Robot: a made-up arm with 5 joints.
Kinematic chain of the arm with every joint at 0, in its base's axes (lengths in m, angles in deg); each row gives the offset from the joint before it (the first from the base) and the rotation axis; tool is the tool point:
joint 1: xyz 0 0 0.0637 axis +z
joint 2: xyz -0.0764 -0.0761 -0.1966 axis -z
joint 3: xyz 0 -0.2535 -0.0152 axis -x
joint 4: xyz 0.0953 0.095 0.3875 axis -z
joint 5: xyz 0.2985 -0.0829 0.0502 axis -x
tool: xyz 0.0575 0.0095 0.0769
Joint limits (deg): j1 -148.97..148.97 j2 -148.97..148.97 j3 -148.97..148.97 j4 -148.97..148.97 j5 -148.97..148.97
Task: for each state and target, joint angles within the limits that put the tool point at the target. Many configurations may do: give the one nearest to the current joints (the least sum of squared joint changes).
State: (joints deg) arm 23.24 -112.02 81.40 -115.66 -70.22
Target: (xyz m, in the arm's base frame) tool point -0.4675 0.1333 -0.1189
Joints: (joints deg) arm 4.63 -81.79 42.31 -99.27 -73.77
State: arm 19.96 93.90 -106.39 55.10 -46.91
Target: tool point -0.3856 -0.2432 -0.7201
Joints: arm 12.06 97.85 -142.84 66.50 -34.59
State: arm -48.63 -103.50 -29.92 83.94 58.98
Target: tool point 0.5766 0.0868 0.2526
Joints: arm -51.36 -122.75 -20.48 50.20 22.56
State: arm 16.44 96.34 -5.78 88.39 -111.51
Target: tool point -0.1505 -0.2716 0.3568
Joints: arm 38.55 84.07 39.03 77.18 -112.37
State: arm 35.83 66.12 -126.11 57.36 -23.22
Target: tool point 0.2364 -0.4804 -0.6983
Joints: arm 45.05 52.40 -146.77 41.86 -33.29
